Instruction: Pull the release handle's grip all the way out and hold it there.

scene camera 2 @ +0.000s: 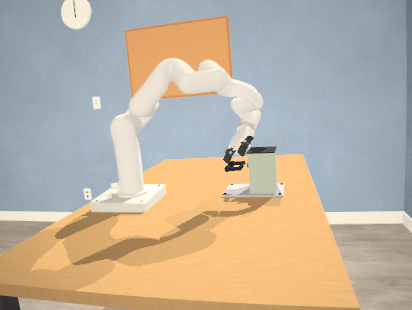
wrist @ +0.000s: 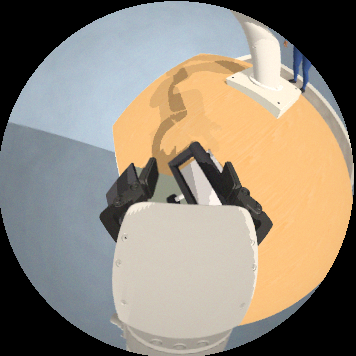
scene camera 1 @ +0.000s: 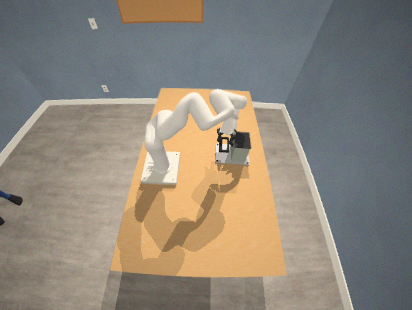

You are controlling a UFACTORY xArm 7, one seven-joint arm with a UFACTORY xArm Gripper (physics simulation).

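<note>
The release handle is a black rectangular loop standing out from the side of a pale green block with a black top, on the side toward the arm's base. In the wrist view the handle shows between the spread fingers, its thick outer grip bar close to the right finger. My gripper is open, tilted down from above, with its fingertips around the level of the handle or a little above. It holds nothing. Contact between finger and grip cannot be told.
The block stands on a whitish base plate on the wooden table. The arm's white base stands left of it in the scene views. The block is close beside one finger.
</note>
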